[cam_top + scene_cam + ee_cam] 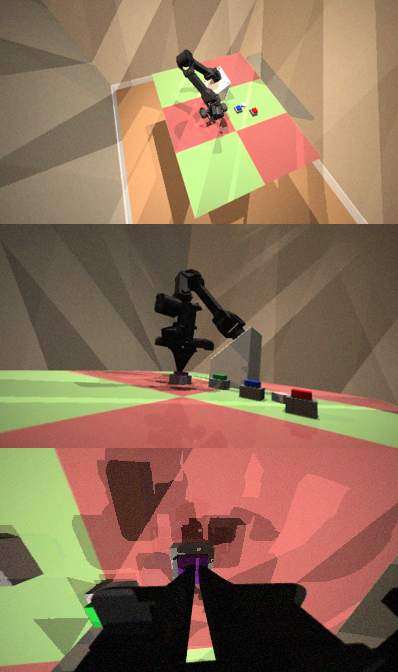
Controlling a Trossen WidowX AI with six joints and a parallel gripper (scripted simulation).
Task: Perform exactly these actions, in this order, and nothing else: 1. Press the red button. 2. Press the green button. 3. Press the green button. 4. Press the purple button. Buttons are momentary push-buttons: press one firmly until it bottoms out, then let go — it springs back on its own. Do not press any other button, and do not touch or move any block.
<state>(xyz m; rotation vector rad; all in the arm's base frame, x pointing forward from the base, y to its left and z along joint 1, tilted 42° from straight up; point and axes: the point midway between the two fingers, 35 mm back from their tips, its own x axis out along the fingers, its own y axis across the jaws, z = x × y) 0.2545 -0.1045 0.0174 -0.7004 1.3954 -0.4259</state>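
My gripper tip is 3 cm past the blue button and 22 cm to the right of it.
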